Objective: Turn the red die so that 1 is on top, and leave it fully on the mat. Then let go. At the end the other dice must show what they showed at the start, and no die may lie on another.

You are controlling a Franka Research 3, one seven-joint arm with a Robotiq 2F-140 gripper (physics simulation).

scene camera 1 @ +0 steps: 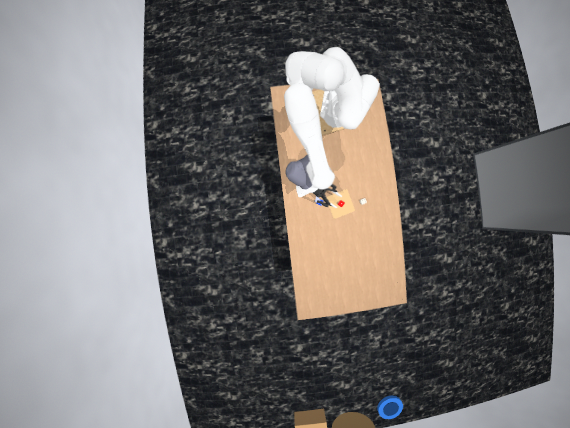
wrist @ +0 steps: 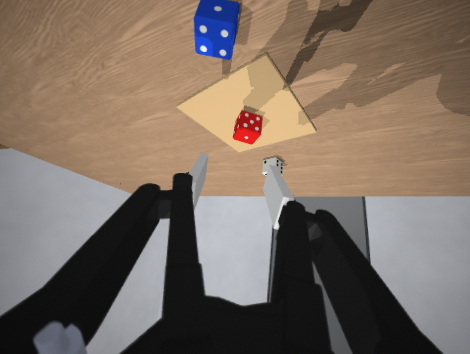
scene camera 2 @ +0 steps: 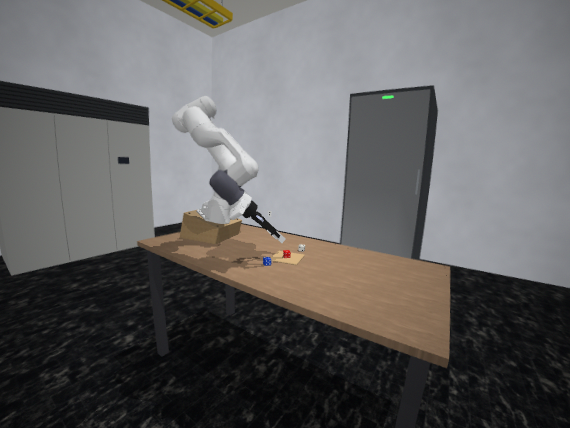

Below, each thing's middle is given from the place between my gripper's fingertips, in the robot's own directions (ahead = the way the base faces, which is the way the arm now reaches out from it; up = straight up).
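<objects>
There is the tan mat (wrist: 257, 87), which I find 10 cm below my hand, 1 cm ahead of it and 4 cm to the left of it. I see the red die (wrist: 248, 126) too, and it sits 8 cm below my hand, 4 cm to the left of it and 1 cm ahead of it.
</objects>
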